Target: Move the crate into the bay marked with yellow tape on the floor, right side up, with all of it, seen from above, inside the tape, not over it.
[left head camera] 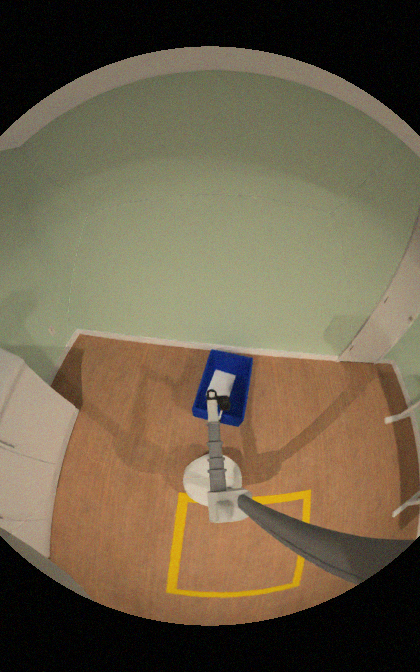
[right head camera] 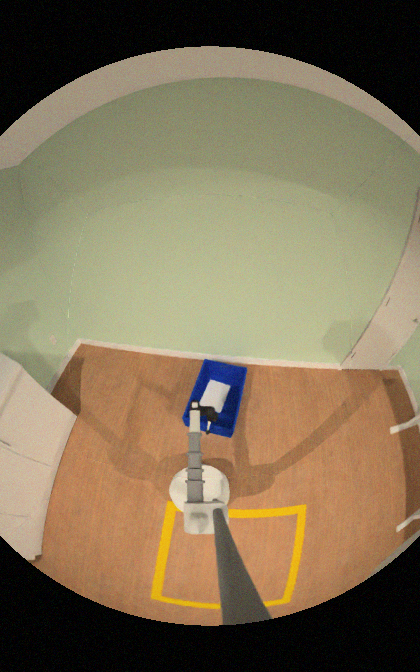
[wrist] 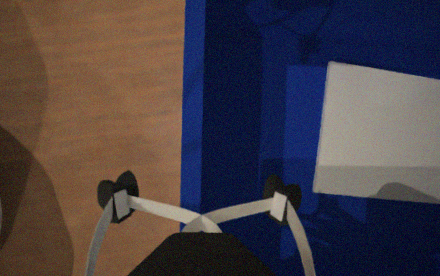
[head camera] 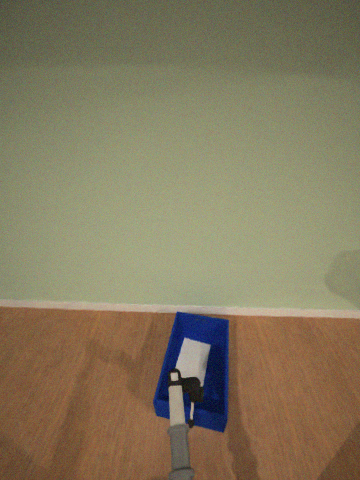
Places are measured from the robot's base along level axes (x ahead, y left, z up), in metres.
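Where they show: gripper, fingertip midpoint: (right head camera: 209,424) (wrist: 201,189).
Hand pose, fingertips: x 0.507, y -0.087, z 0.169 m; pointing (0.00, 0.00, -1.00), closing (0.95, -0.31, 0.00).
Observation:
Things, the pixels of their top centre, and the offset from my fingertips.
- blue open crate at its top centre: (head camera: 196,354) (right head camera: 217,391) dx +0.275, dy -0.068, dz +0.023 m
- white block at its top centre: (wrist: 406,137) (head camera: 192,360) (right head camera: 214,394) dx +0.337, dy -0.054, dz -0.169 m
The blue open crate (head camera: 217,421) (left head camera: 235,419) (right head camera: 222,431) (wrist: 193,110) stands upright on the floor, its far end close to the green wall, with a white block (head camera: 195,352) (left head camera: 222,382) (right head camera: 216,392) (wrist: 380,120) inside. My gripper (head camera: 192,411) (wrist: 201,189) is open and empty above the crate's near end. In the wrist view one fingertip is over the floor outside the crate's wall, the other over its inside. Their height above the rim is hard to tell. The yellow tape bay (left head camera: 176,545) (right head camera: 161,555) lies apart from the crate, nearer the robot; the mast and arm hide parts of it.
My round white base (left head camera: 194,480) (right head camera: 181,489) shows between the crate and the bay, overlapping the tape's upper edge in view. A pale cabinet (left head camera: 30,460) (right head camera: 30,465) stands at the left. White bars (left head camera: 400,417) (right head camera: 406,426) reach in at the right. The wall (head camera: 180,200) rises behind the crate.

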